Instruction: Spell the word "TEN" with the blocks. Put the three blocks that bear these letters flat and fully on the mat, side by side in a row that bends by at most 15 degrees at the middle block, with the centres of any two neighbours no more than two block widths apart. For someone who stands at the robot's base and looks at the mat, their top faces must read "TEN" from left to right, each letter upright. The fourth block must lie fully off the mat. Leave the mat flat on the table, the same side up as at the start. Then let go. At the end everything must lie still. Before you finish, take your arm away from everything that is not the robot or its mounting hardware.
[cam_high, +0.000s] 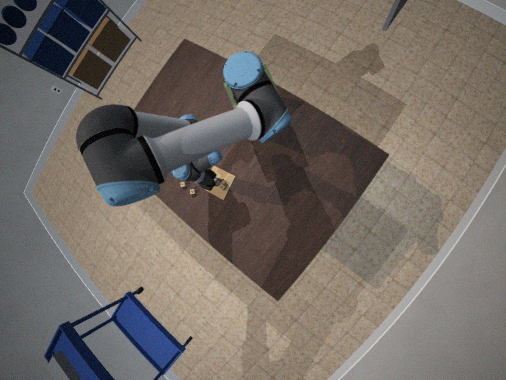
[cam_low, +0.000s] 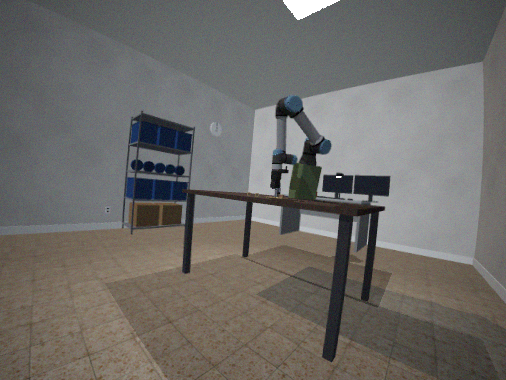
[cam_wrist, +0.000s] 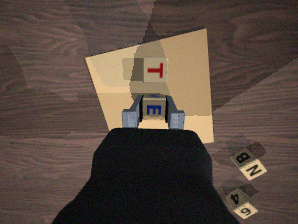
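Right now my hand is 20 mm above the tan mat. Also, from my hand: N block: 110 mm ahead, 100 mm to the right, 10 mm below.
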